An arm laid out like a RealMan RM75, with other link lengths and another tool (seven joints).
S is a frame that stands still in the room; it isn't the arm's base.
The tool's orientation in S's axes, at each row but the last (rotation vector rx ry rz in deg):
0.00, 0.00, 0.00
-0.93, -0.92, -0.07
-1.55, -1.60, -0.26
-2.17, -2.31, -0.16
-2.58, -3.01, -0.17
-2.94, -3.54, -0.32
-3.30, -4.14, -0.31
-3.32, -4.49, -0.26
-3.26, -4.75, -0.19
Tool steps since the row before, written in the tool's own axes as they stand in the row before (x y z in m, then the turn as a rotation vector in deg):
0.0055, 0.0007, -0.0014, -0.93, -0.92, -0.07
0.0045, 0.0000, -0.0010, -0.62, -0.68, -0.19
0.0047, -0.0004, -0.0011, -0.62, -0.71, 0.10
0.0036, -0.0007, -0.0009, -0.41, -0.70, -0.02
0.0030, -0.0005, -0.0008, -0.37, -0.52, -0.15
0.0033, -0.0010, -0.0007, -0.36, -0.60, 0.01
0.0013, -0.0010, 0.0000, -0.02, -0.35, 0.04
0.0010, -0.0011, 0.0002, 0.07, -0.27, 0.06
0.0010, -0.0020, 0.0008, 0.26, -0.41, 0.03
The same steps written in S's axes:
0.0055, 0.0007, -0.0014, -0.93, -0.92, -0.07
0.0045, 0.0000, -0.0009, -0.62, -0.68, -0.19
0.0047, -0.0004, -0.0010, -0.63, -0.70, 0.10
0.0036, -0.0007, -0.0007, -0.41, -0.70, -0.01
0.0030, -0.0005, -0.0006, -0.36, -0.53, -0.15
0.0033, -0.0010, -0.0004, -0.36, -0.60, 0.02
0.0013, -0.0010, 0.0002, -0.03, -0.35, 0.06
0.0010, -0.0011, 0.0003, 0.06, -0.27, 0.08
0.0009, -0.0020, 0.0010, 0.25, -0.41, 0.07

